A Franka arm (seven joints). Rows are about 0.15 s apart.
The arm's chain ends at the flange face. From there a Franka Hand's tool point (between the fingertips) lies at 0.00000 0.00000 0.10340 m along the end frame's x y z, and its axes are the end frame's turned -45 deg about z.
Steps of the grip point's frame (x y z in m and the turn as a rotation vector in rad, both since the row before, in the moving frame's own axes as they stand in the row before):
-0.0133 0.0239 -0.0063 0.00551 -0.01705 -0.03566
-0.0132 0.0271 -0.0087 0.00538 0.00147 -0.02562
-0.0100 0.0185 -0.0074 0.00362 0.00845 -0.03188
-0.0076 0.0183 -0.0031 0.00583 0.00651 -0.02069
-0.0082 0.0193 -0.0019 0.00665 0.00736 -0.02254
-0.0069 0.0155 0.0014 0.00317 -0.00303 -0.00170
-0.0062 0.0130 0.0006 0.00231 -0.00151 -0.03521
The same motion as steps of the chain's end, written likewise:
0.0091 0.0254 -0.0063 -0.00816 -0.01595 -0.03566
0.0101 0.0290 -0.0087 0.00484 -0.00276 -0.02562
0.0057 0.0210 -0.0074 0.00853 0.00342 -0.03188
0.0075 0.0192 -0.0031 0.00873 0.00048 -0.02069
0.0078 0.0205 -0.0019 0.00991 0.00050 -0.02254
0.0065 0.0158 0.0014 0.00010 -0.00438 -0.00170
0.0051 0.0136 0.0006 0.00057 -0.00270 -0.03521

